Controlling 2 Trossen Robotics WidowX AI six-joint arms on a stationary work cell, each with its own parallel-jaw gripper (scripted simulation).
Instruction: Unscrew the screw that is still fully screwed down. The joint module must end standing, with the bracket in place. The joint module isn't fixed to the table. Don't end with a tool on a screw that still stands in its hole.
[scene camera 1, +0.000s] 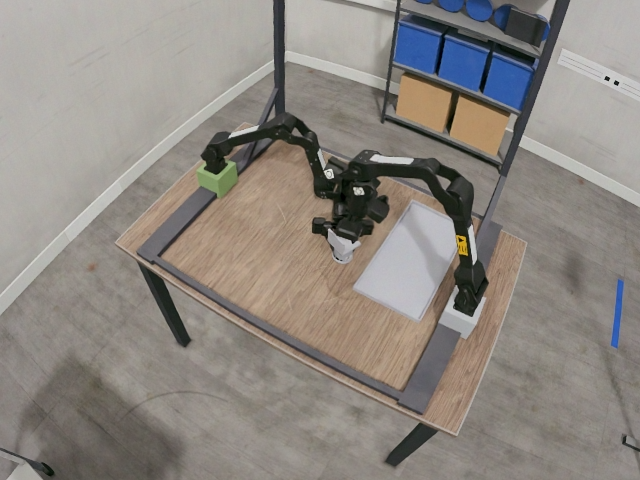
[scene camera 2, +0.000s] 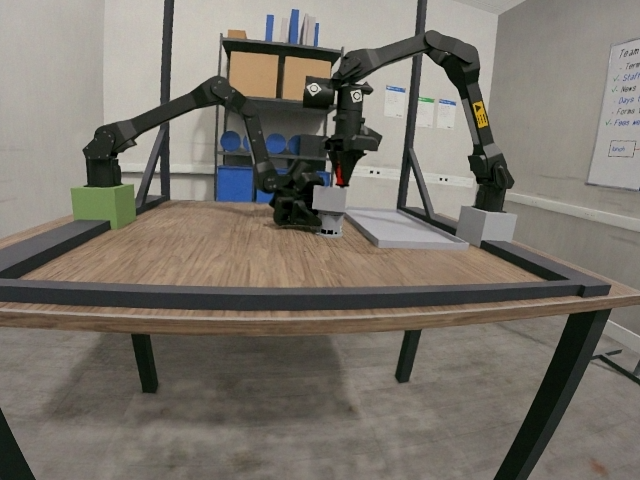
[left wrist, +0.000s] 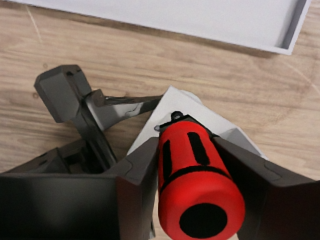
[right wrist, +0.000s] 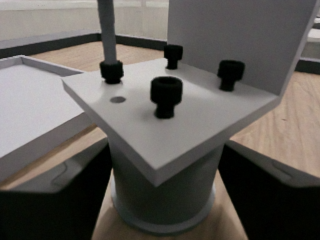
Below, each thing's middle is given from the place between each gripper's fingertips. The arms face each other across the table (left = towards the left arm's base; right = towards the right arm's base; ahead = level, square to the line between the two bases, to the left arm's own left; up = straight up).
My left hand is 1 cm short of the grey bracket (scene camera 2: 324, 198), 2 cm to the left of it and 8 cm above it. Also, from my left hand: grey joint module (right wrist: 186, 198) (1 cm ahead, 2 cm to the right, 12 cm below); then shallow grey tray (scene camera 1: 405, 272) (12 cm behind, 17 cm to the left, 15 cm below).
Now: right hand 20 mm short of the grey joint module and 20 mm to the right of it. From my right hand the other things lie so: grey bracket (20 mm ahead, 20 mm to the left, 40 mm above); shallow grey tray (100 mm behind, 210 mm to the left, 30 mm below).
